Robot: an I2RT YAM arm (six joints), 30 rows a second.
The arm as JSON. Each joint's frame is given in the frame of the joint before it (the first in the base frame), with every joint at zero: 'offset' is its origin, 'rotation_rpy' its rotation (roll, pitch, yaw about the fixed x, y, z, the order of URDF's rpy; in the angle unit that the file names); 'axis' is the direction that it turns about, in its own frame. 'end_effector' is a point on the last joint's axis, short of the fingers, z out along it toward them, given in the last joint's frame.
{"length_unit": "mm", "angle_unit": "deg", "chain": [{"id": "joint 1", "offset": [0.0, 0.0, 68.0], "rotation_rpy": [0.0, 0.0, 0.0], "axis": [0.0, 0.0, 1.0]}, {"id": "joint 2", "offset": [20.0, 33.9, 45.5], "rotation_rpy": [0.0, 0.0, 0.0], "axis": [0.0, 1.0, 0.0]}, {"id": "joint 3", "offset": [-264.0, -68.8, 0.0], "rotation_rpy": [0.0, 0.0, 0.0], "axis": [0.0, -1.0, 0.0]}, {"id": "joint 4", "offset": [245.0, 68.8, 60.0], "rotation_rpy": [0.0, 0.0, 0.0], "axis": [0.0, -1.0, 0.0]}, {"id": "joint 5", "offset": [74.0, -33.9, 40.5], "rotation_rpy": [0.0, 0.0, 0.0], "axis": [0.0, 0.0, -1.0]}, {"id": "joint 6", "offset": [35.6, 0.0, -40.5], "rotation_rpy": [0.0, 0.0, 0.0], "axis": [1.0, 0.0, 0.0]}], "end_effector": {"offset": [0.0, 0.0, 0.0], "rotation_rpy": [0.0, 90.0, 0.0]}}
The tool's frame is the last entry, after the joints.
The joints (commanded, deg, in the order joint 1, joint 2, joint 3, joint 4, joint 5, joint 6), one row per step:
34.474 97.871 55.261 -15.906 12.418 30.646
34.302 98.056 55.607 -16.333 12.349 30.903
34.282 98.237 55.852 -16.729 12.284 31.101
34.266 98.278 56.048 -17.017 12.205 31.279
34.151 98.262 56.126 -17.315 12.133 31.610
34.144 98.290 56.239 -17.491 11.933 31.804
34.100 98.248 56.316 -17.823 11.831 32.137
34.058 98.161 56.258 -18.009 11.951 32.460
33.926 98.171 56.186 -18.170 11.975 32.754
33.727 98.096 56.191 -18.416 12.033 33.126
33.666 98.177 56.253 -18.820 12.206 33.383
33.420 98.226 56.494 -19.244 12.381 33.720
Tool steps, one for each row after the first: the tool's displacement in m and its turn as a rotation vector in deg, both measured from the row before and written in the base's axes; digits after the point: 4 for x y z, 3 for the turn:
0.0012 -0.0004 0.0002 0.037 0.281 -0.350
0.0004 0.0002 -0.0002 -0.035 0.327 -0.152
0.0003 0.0001 0.0004 0.076 0.167 -0.125
0.0002 -0.0006 0.0002 0.112 0.239 -0.357
0.0001 0.0002 0.0002 0.194 0.193 -0.069
-0.0001 -0.0003 0.0003 0.128 0.261 -0.274
-0.0003 -0.0006 0.0000 -0.005 0.106 -0.376
0.0000 -0.0010 -0.0006 0.000 0.220 -0.393
0.0003 -0.0013 0.0002 0.059 0.146 -0.544
-0.0001 -0.0006 -0.0005 -0.227 0.292 -0.365
0.0010 -0.0012 0.0005 -0.082 0.138 -0.619

